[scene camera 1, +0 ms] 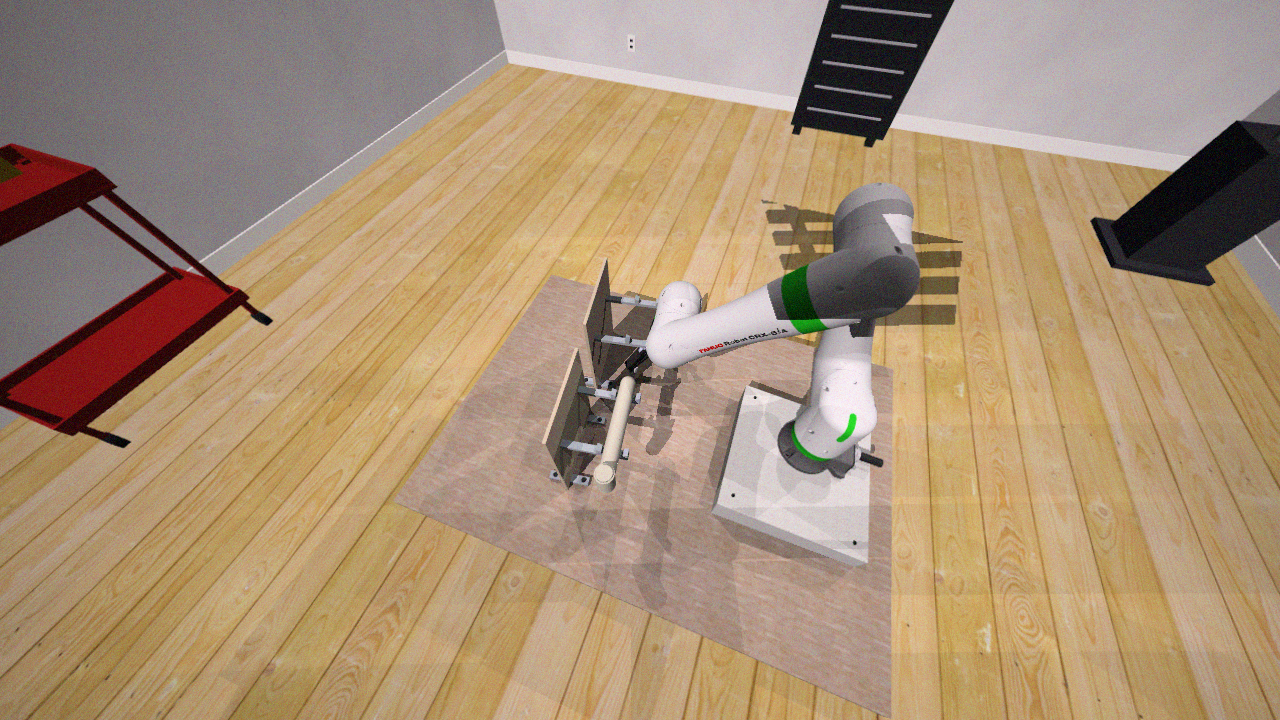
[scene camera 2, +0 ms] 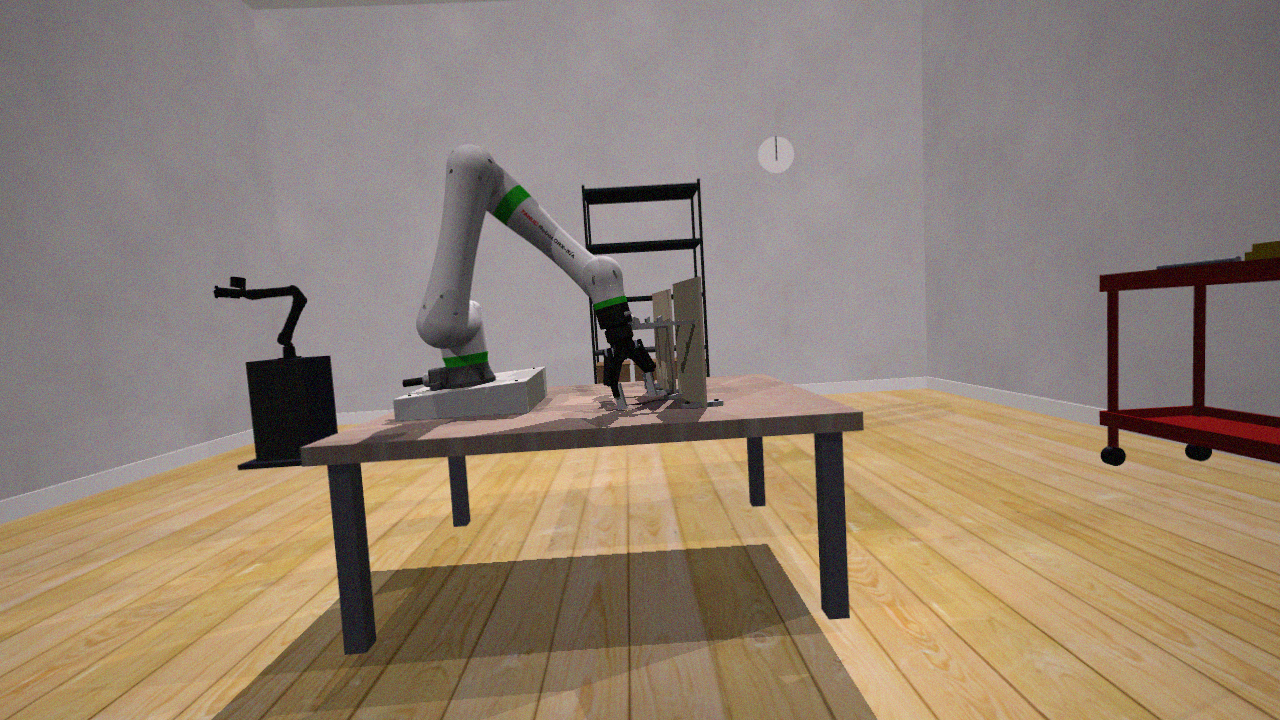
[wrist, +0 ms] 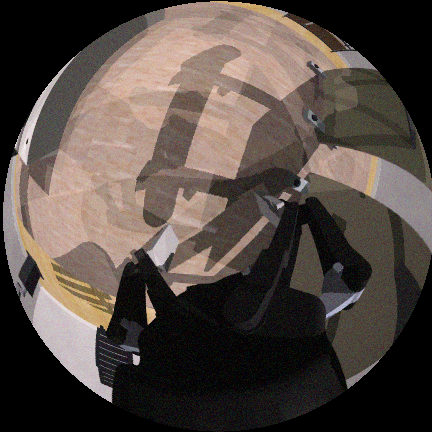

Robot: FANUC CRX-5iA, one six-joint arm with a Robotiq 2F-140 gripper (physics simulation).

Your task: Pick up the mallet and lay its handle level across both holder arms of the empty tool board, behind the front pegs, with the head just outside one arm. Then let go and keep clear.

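Places are measured from the arm's base along level axes (x ahead, y left, z up), in centimetres.
Where they show: gripper, fingertip midpoint: [scene camera 1: 648,367] [scene camera 2: 638,402] [wrist: 214,217]; arm's base, link origin: [scene camera 1: 804,447] [scene camera 2: 470,383].
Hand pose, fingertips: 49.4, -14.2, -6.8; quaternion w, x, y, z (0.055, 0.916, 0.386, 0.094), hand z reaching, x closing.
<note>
Each offset is from my fingertips to the top centre of the thing, as dx, dy, dz. "*": to the spot under its first point.
The cream mallet {-2.7, +32.5, +26.5} [scene camera 1: 617,420] lies across both arms of the tool board [scene camera 1: 563,416] at the front in scene camera 1. Its handle looks level, between the board and the front pegs, with its head {* -5.1, +45.0, +26.4} [scene camera 1: 605,476] just outside the nearer arm. The other tool board [scene camera 1: 597,322] [scene camera 2: 690,344] bears no tool that I can see. My gripper [scene camera 2: 638,395] [wrist: 214,217] is open, fingers pointing down close to the table beside that board; no object shows between the fingertips. The mallet's shadow shows in the wrist view, but the mallet itself does not. In scene camera 1 my arm mostly hides the gripper.
The robot's white base block [scene camera 1: 747,492] [scene camera 2: 469,398] stands on the table [scene camera 1: 501,501] [scene camera 2: 760,428], across from the boards. The boards' metal feet {* +7.9, +22.1, +0.5} [wrist: 314,119] stick out low near the gripper. A red cart [scene camera 1: 125,344] [scene camera 2: 1150,282] and a black shelf rack [scene camera 2: 640,192] stand beyond the table.
</note>
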